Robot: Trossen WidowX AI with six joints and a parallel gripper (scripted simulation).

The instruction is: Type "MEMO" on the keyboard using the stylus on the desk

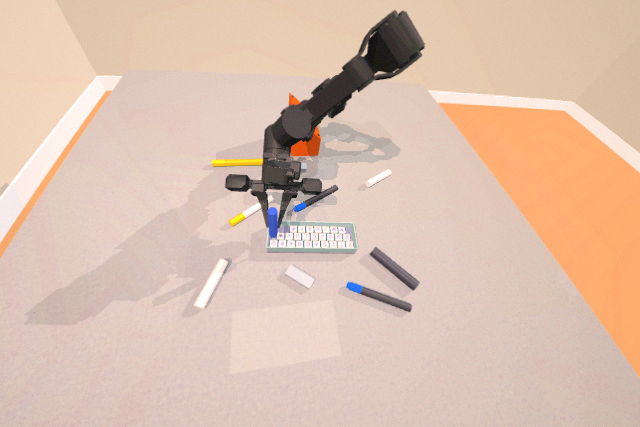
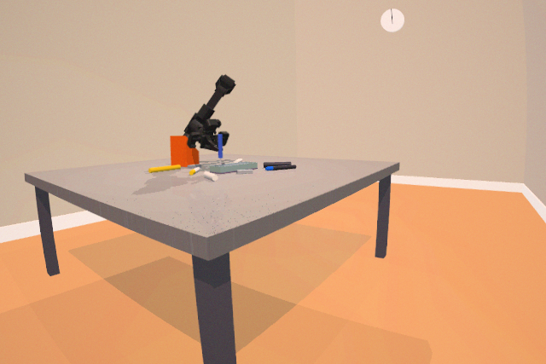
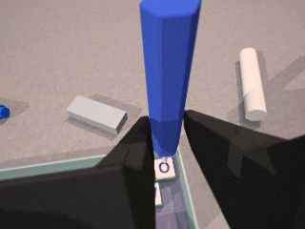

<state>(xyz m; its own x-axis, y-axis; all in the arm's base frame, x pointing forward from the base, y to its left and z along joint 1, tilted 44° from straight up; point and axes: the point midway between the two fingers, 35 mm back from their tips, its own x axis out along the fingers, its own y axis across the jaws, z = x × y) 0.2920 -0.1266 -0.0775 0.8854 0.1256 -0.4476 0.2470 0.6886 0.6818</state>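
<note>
Now: the grey eraser 80 mm ahead of my gripper tip, 40 mm to the left of it and 80 mm below it. From my gripper tip the other things lie so: white-and-yellow pen: 100 mm behind, 40 mm to the right, 80 mm below; then blue stylus: 20 mm below; then yellow marker: 270 mm behind, 40 mm to the right, 80 mm below.
</note>
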